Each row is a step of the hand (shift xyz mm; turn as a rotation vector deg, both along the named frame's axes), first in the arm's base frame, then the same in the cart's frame.
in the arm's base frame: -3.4 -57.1 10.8 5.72 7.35 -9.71
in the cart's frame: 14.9 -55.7 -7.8 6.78 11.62 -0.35
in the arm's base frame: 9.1 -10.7 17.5 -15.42 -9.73 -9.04
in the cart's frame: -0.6 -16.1 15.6 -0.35 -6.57 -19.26
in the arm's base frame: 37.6 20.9 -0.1 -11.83 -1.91 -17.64
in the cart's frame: 16.0 23.5 32.3 4.14 4.69 -20.39
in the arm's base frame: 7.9 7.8 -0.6 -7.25 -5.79 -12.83
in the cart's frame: 2.3 8.2 7.1 5.74 -0.30 -14.75
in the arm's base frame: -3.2 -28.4 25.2 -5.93 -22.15 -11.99
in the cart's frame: -6.1 -36.8 7.6 12.93 -14.95 -16.70
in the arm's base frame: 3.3 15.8 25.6 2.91 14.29 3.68
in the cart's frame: -20.5 2.9 22.0 -6.39 11.35 7.52
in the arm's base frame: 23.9 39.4 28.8 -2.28 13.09 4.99
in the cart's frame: -18.9 25.0 44.4 -10.11 9.01 4.24
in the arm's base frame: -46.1 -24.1 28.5 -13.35 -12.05 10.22
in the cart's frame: -38.0 -40.2 -21.3 -10.13 -17.01 -6.00
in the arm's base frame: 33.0 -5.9 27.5 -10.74 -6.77 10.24
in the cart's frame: 6.8 -13.2 40.7 -10.64 -12.01 -2.93
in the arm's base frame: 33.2 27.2 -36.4 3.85 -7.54 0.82
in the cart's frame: 33.3 44.8 7.4 5.16 -6.52 1.79
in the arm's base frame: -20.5 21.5 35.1 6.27 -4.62 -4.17
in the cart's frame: -44.5 0.5 11.6 8.66 -1.37 1.04
